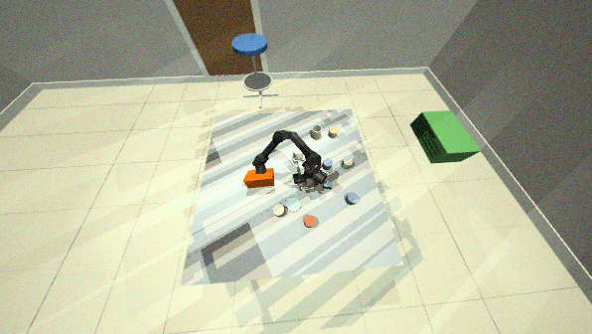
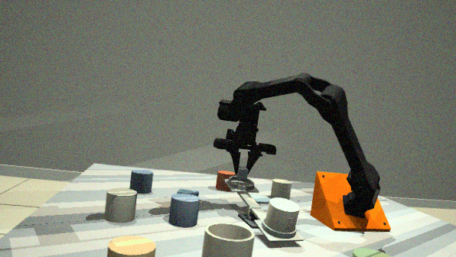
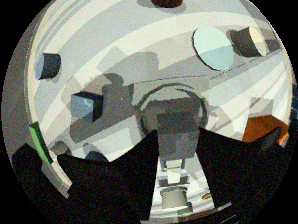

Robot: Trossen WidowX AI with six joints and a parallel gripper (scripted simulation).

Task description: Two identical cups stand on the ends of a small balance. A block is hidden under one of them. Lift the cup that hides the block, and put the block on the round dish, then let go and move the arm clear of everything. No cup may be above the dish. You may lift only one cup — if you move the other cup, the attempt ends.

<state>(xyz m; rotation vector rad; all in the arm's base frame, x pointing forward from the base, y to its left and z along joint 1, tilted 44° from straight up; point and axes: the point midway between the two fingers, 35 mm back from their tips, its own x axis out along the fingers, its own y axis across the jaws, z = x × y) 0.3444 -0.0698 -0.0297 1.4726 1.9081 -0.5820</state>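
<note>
My gripper tip is now 14 cm to the left of the pale blue round dish, 10 cm above it and 8 cm past it. Also, from my gripper tip: small grey block (1 cm above); then small balance (12 cm to the left, 7 cm below, 4 cm behind); then blue block (15 cm ahead, 9 cm below, 2 cm to the left).
</note>
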